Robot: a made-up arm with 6 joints.
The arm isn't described. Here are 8 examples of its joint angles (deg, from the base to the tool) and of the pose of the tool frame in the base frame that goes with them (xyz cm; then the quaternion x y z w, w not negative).
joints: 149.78 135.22 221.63 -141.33 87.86 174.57
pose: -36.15 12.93 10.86 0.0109 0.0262 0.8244 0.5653
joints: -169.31 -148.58 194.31 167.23 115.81 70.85
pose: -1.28 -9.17 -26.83 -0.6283 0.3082 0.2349 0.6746
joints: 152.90 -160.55 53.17 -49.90 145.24 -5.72
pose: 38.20 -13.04 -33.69 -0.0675 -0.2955 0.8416 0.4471
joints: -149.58 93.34 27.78 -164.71 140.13 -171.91
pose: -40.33 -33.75 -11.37 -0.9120 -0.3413 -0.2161 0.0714
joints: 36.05 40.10 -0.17 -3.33 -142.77 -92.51
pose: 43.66 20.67 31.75 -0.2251 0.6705 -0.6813 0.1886
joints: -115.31 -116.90 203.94 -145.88 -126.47 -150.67
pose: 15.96 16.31 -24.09 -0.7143 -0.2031 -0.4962 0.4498
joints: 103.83 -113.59 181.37 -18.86 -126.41 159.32
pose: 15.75 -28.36 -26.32 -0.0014 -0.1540 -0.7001 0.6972
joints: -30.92 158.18 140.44 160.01 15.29 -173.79
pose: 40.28 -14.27 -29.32 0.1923 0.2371 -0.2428 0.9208
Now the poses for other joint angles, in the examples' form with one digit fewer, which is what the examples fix.
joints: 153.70 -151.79 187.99 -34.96 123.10 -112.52
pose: 1.3 7.6 -36.1 -0.759 -0.384 -0.350 0.393
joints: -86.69 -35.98 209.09 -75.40 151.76 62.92
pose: -4.8 44.1 30.9 0.532 -0.528 0.660 0.044
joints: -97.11 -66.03 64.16 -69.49 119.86 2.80
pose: 3.1 50.0 58.9 0.122 0.880 -0.366 0.277
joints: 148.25 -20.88 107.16 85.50 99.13 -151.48
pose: 33.2 -19.7 71.4 -0.195 0.520 -0.710 0.433
